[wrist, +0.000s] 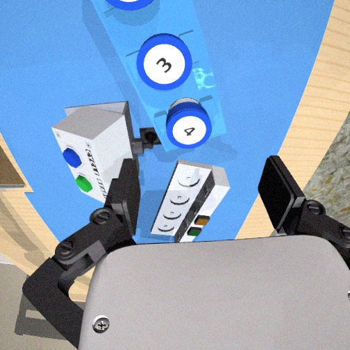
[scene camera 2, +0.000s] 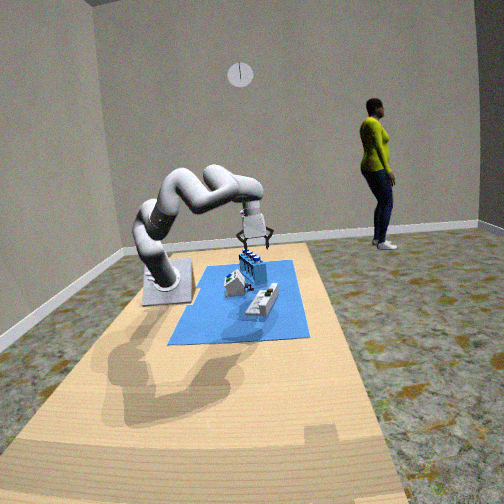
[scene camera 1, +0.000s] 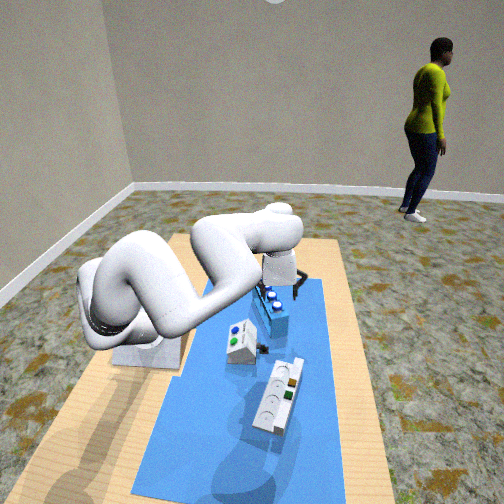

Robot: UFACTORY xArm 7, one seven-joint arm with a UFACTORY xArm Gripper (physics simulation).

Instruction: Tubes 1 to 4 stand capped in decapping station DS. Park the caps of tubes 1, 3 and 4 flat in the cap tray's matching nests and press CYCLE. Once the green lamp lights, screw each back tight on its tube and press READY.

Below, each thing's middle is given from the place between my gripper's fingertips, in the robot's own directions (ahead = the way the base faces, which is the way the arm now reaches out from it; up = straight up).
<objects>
Now: the button box (scene camera 1: pixel 242 345) 110 mm below my hand, 90 mm behind it and 80 mm to the right of it.
</objects>
